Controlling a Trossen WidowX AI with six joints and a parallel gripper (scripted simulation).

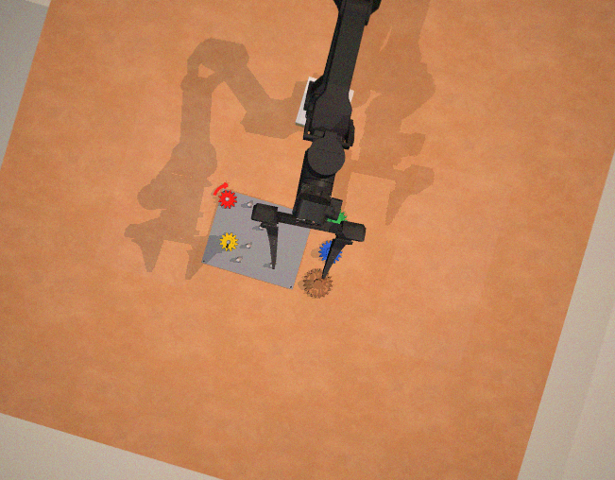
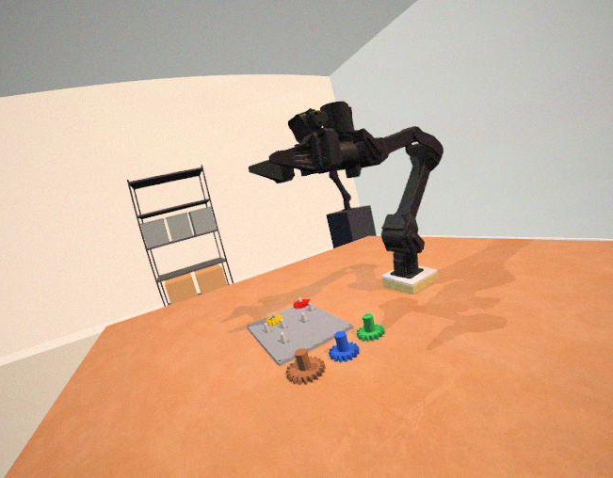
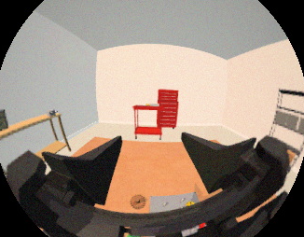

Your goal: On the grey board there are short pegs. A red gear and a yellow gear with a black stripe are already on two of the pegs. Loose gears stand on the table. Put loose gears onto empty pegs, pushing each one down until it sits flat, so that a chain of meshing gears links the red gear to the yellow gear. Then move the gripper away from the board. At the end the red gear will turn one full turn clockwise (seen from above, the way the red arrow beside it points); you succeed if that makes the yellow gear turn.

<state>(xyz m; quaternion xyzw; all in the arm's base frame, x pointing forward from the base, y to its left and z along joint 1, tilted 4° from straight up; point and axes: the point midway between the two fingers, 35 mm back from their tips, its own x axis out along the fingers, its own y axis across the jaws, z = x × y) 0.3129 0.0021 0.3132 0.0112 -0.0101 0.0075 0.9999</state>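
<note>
Right now the brown gear is 3 cm ahead of my gripper tip, 5 cm to the left of it and 33 cm below it. The rest, counted from my gripper tip: blue gear (4 cm behind, 6 cm to the left, 33 cm below); then green gear (11 cm behind, 5 cm to the left, 33 cm below); then yellow gear (2 cm behind, 16 cm to the right, 33 cm below).
</note>
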